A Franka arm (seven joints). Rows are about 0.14 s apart.
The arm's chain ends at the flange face. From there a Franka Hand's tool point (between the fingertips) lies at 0.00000 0.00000 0.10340 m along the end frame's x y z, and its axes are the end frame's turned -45 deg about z.
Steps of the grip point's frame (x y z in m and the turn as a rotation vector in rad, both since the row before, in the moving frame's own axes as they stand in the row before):
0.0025 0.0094 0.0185 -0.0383 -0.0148 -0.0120
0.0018 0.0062 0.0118 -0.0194 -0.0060 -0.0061
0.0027 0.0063 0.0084 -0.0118 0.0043 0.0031
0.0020 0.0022 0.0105 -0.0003 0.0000 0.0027
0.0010 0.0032 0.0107 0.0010 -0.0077 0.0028
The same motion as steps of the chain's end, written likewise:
0.0067 0.0010 0.0186 -0.0375 0.0166 -0.0120
0.0047 0.0013 0.0118 -0.0180 0.0095 -0.0061
0.0052 0.0020 0.0084 -0.0053 0.0114 0.0031
0.0029 0.0001 0.0105 -0.0002 0.0002 0.0027
0.0036 0.0011 0.0107 -0.0047 -0.0062 0.0028

